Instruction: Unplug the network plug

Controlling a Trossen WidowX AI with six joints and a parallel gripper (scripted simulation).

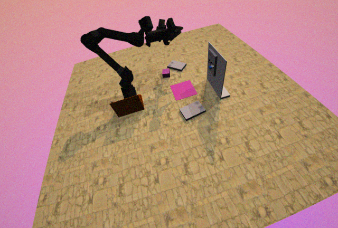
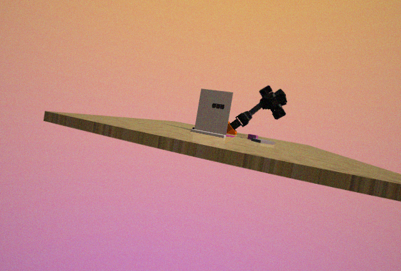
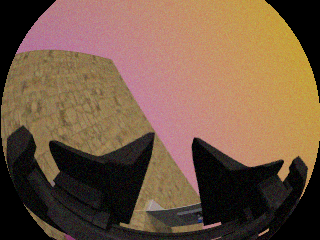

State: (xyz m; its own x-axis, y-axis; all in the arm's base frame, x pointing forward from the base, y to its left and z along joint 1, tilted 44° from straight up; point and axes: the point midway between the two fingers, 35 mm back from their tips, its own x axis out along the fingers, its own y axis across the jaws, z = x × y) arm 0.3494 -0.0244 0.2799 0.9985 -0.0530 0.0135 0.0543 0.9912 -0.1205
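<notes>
My gripper tip is 300 mm to the left of the network plug and 70 mm above it. Also, from my gripper tip: magenta marked square (130 mm behind, 230 mm to the right, 220 mm below); then grey upright panel (20 mm ahead, 290 mm to the right, 120 mm below).
</notes>
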